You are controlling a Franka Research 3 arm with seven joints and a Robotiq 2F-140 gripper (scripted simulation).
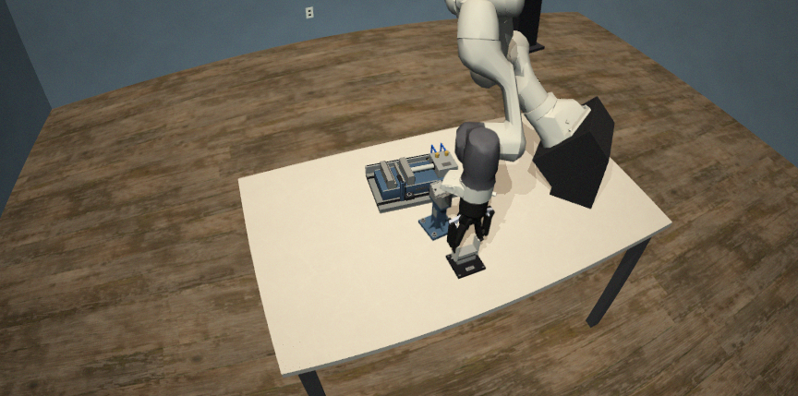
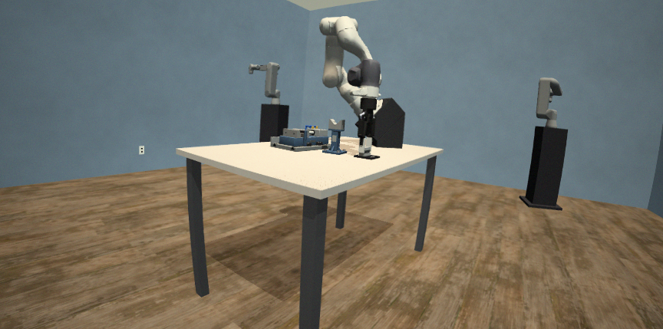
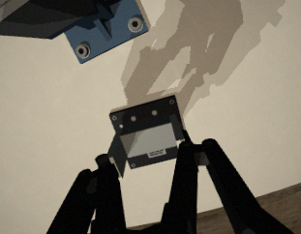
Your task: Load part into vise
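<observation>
Now: the black infeed plate 1 cm to the left of my hand and 5 cm below it. The rest, counted from my hand: part 1 cm to the left, 3 cm below; vise 7 cm behind, 34 cm to the right, 1 cm below; air cylinder 16 cm behind, 31 cm to the right, 2 cm above.
</observation>
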